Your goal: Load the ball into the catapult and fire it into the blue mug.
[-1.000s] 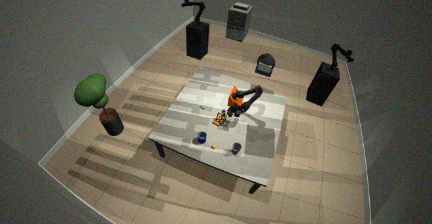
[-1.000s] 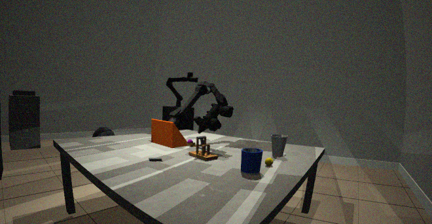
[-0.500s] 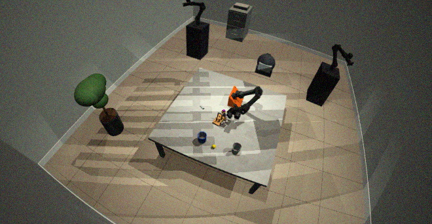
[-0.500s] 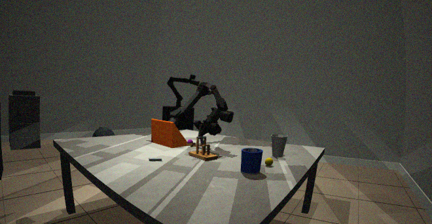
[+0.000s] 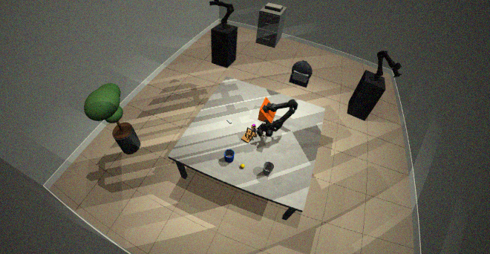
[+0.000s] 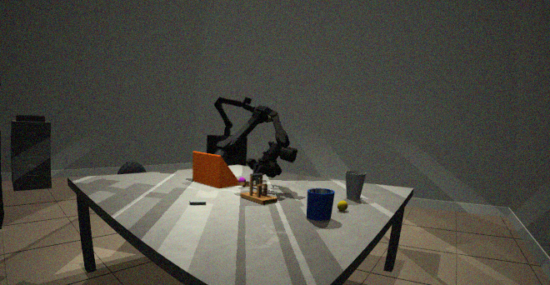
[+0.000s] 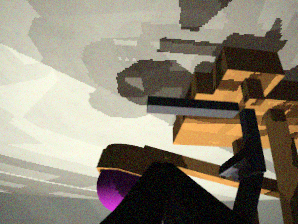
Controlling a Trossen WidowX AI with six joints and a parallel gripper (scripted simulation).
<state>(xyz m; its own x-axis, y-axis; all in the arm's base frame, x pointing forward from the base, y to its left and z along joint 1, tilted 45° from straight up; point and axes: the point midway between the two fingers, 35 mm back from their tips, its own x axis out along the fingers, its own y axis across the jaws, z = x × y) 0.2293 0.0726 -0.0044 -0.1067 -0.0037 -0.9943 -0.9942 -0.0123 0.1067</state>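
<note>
Now: gripper tip 40 mm to the left of the purple ball and 20 mm past it. The rest, counted from my gripper tip: blue mug 400 mm ahead, 90 mm to the right, 30 mm below; dark flat object 310 mm to the right, 60 mm below, 10 mm ahead; wooden catapult 50 mm ahead, 30 mm to the right, 10 mm below.
</note>
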